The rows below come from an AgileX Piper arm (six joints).
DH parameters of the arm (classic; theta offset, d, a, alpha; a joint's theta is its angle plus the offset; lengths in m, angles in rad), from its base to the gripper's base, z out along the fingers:
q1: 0 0.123 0 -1.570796
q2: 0.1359 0 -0.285 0
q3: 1.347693 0 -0.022 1.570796
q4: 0 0.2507 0 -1.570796
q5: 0 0 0 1.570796
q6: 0 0.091 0 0
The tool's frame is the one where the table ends.
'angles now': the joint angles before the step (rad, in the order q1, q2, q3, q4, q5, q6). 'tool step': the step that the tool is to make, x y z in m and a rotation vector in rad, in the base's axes. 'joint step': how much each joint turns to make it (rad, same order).
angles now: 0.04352 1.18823 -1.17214 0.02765 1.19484 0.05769
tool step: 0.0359 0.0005 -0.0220 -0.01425 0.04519 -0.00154
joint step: 0.00006 0.13151 -0.02357 -0.01232 -0.06219 0.00006
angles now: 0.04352 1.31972 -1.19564 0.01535 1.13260 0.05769
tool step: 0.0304 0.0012 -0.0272 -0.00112 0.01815 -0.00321
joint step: 0.00006 0.11294 0.00018 -0.00102 -0.09499 0.00213
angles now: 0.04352 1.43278 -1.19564 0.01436 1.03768 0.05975
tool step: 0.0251 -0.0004 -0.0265 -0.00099 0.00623 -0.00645
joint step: -0.00439 0.09979 -0.00006 -0.00087 -0.09349 0.00103
